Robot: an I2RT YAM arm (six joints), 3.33 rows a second.
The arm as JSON. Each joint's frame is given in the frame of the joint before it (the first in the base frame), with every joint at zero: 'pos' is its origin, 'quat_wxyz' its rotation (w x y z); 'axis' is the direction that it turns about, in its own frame. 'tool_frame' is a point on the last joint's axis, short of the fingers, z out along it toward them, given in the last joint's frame.
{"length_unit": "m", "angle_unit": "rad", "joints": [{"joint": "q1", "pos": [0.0, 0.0, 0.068], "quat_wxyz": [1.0, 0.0, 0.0, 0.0], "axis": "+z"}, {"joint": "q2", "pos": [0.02, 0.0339, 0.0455], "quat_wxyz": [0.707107, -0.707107, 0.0, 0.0], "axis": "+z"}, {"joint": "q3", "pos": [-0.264, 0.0, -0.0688], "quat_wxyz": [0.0, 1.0, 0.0, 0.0], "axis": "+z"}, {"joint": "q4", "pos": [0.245, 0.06, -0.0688], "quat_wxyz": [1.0, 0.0, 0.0, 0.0], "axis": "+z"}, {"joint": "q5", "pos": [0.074, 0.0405, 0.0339], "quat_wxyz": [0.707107, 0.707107, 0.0, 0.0], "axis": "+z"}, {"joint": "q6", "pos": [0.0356, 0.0, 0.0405], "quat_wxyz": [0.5, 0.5, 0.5, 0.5], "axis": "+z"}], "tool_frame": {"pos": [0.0, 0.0, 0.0], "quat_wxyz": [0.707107, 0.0, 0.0, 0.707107]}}
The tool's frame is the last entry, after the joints.
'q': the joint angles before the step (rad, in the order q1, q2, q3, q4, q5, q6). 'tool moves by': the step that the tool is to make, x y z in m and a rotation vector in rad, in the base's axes. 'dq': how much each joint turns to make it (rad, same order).
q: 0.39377, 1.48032, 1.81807, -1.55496, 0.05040, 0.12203
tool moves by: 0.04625, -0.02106, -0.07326, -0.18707, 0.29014, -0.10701
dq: -0.12227, 0.15953, -0.13474, -0.03849, 0.07763, -0.02904
